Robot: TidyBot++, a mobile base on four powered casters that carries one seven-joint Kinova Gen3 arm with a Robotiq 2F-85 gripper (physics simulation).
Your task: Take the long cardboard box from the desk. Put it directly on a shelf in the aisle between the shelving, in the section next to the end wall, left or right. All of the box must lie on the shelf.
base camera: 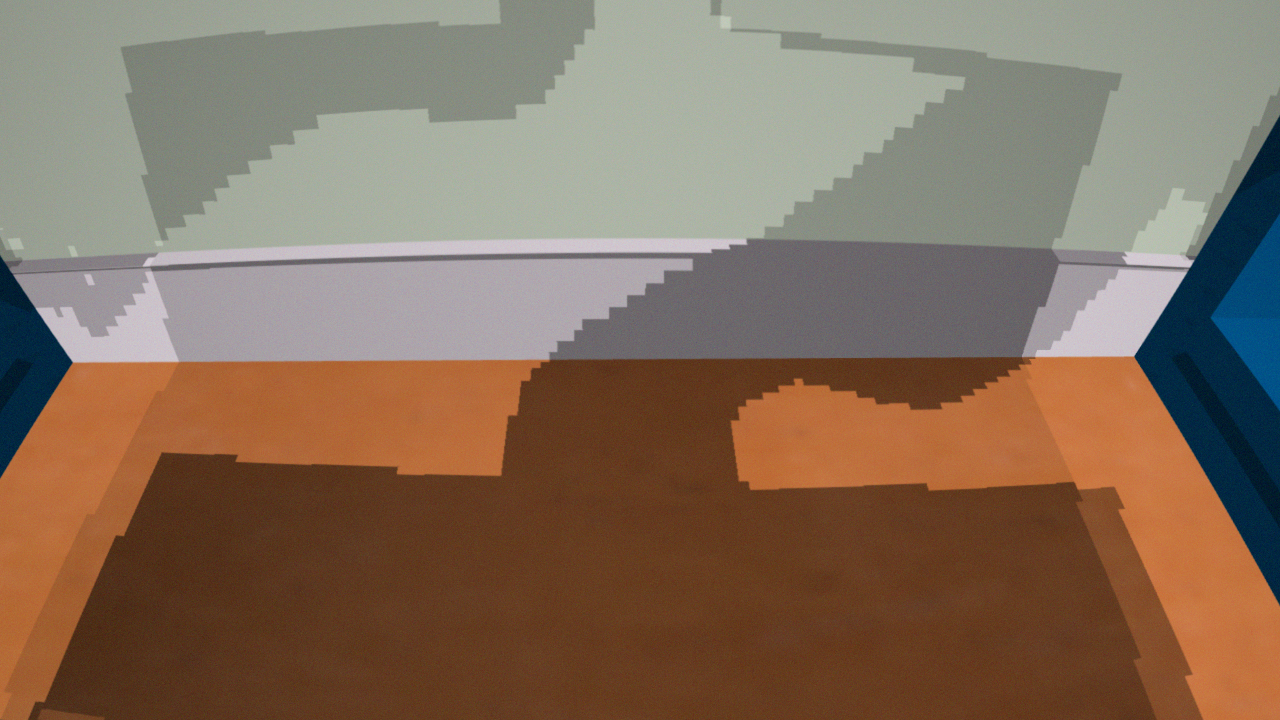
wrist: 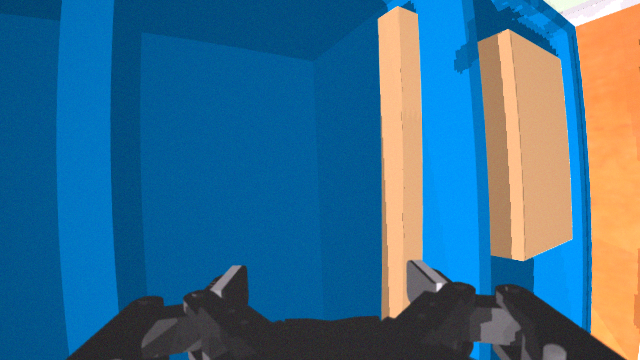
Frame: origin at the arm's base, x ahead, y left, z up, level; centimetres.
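Seen in the pictures: gripper, between the fingertips: [wrist: 327,281].
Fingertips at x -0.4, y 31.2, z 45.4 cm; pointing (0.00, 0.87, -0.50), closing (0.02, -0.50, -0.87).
Note:
A point is followed by its place in that frame.
The long cardboard box [wrist: 401,150] {x 8.6, y 51.6, z 18.7 cm} lies along a bright blue shelf board [wrist: 450,150] {x 8.4, y 46.1, z 13.7 cm} in the wrist view, which is turned so that the floor is at the right. Its far end shows near the top; its near end is hidden behind the gripper. My gripper [wrist: 327,281] {x -0.4, y 31.2, z 45.4 cm} is open with nothing between its fingers. The right finger overlaps the near part of the box in the view; I cannot tell whether they touch. The end wall [base camera: 572,170] {x 46.0, y 4.6, z -26.0 cm} shows ahead in the base view. The box does not show in the base view.
A shorter, wider cardboard box [wrist: 542,145] {x 10.3, y 44.1, z -15.8 cm} sits on the level below. Another shelf board [wrist: 86,150] {x 7.1, y 42.0, z 57.7 cm} runs at the left of the wrist view. Blue shelving stands at the left [base camera: 22,358] {x 39.1, y 43.7, z -35.7 cm} and right [base camera: 1239,358] {x 39.4, y -37.9, z -32.1 cm} edges of the base view, beside the orange floor [base camera: 895,447] {x 37.9, y -15.4, z -39.6 cm} [wrist: 612,150] {x 9.6, y 37.0, z -39.6 cm}.

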